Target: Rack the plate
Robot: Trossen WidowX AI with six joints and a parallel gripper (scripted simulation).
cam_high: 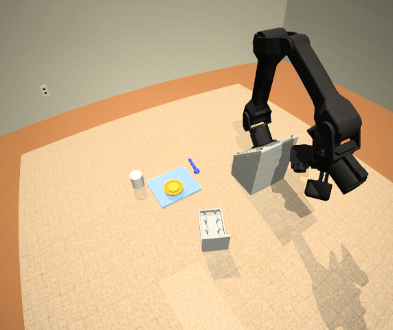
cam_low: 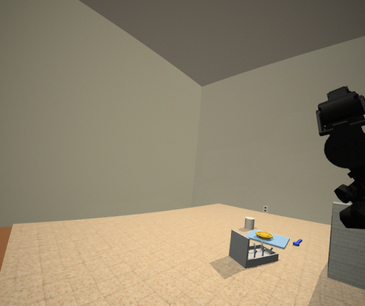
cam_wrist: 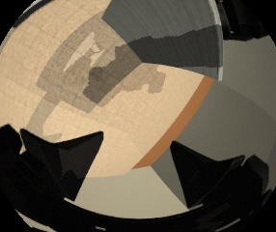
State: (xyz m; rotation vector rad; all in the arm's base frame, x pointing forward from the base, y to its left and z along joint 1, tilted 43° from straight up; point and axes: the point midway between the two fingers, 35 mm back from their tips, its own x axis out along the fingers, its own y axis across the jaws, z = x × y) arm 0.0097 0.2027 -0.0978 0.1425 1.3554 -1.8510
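Now: the yellow plate 32 cm ahead of my gripper tip, 31 cm to the right of it and 15 cm below it. The rest, counted from my gripper tip: light blue mat 31 cm ahead, 33 cm to the right, 16 cm below; grey dish rack 31 cm ahead, 11 cm to the right, 14 cm below; blue spoon 20 cm ahead, 36 cm to the right, 16 cm below.
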